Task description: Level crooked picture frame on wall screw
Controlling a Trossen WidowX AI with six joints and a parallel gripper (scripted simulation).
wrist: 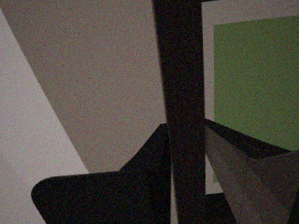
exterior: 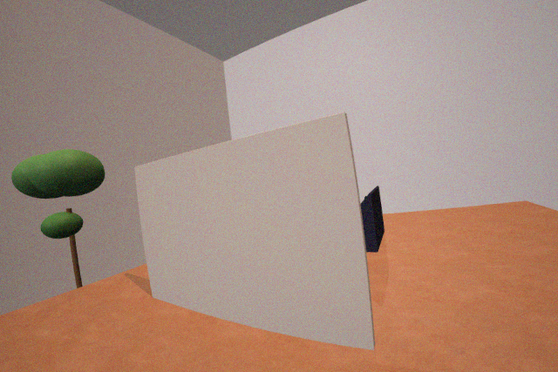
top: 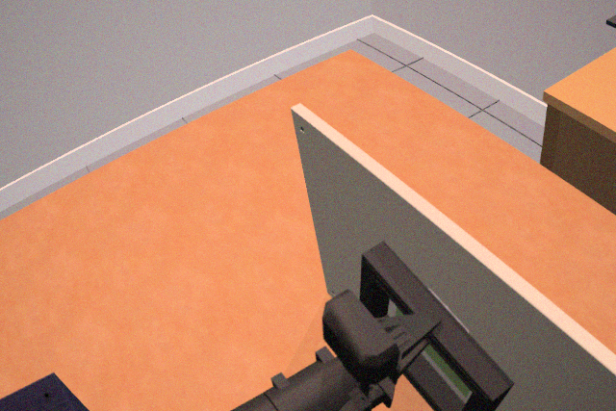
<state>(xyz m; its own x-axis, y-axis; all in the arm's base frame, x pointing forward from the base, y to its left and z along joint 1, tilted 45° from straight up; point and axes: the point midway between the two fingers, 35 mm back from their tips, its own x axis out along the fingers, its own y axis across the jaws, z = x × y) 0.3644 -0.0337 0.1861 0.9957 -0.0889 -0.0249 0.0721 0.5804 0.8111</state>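
Right now the picture frame is 1 cm ahead of my gripper tip, 1 cm to the left of it and 5 cm below it. From my gripper tip the other things lie so: wall panel 2 cm ahead, 1 cm to the left, 7 cm below.
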